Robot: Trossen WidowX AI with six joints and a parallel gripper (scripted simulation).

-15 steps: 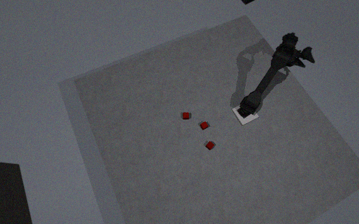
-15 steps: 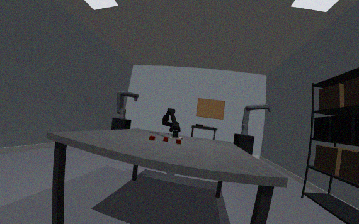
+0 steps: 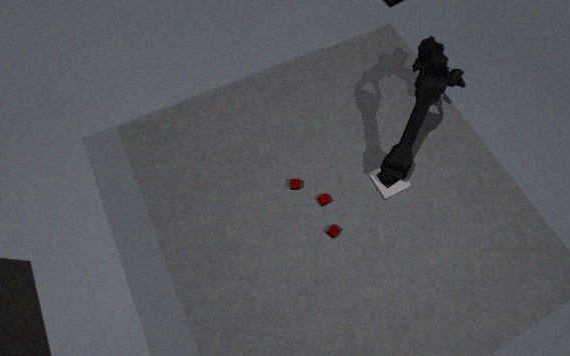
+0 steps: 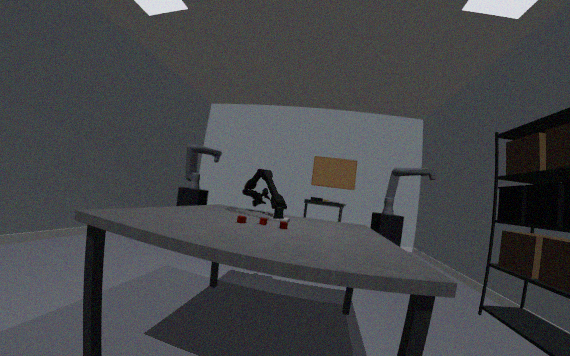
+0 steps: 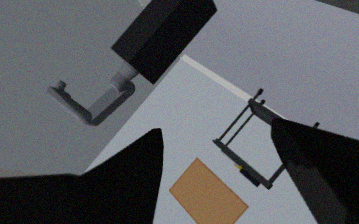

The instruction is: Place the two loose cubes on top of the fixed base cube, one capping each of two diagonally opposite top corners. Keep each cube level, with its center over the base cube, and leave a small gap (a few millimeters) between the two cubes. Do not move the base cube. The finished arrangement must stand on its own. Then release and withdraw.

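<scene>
The red cube is 720 mm ahead of my gripper tip, 80 mm to the left of it and 80 mm below it.
</scene>
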